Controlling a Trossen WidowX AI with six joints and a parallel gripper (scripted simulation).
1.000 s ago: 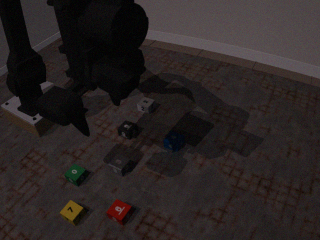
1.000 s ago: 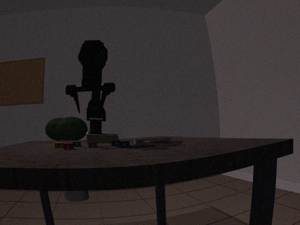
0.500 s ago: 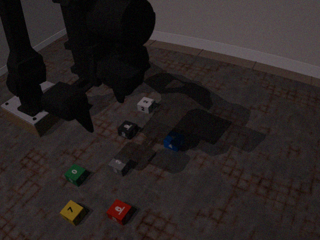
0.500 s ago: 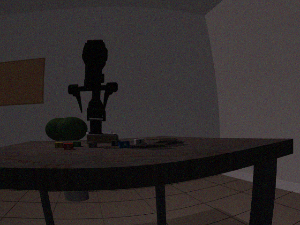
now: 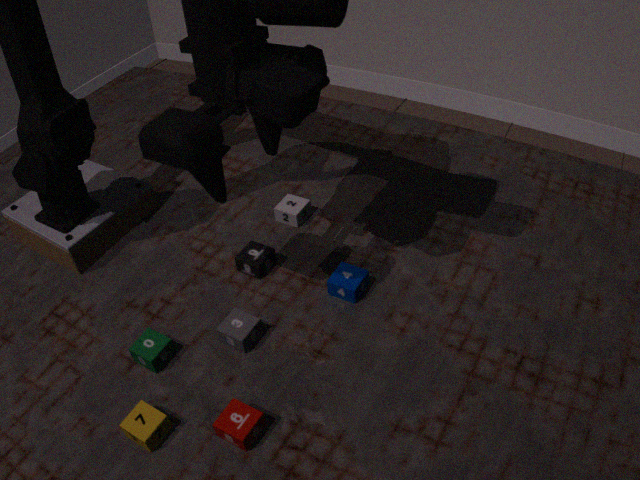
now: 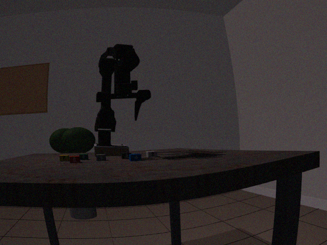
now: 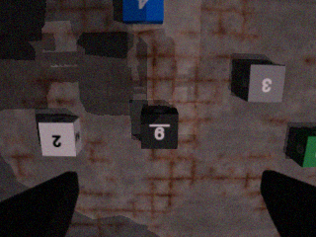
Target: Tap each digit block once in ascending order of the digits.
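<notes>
My gripper tip is 15 cm to the left of the green block, 12 cm above it and 4 cm past it. Also, from my gripper tip: grey block: 12 cm below, 9 cm to the right, 3 cm ahead; then black block: 12 cm below, 1 cm behind; then blue block: 12 cm below, 10 cm ahead, 1 cm to the left.
</notes>
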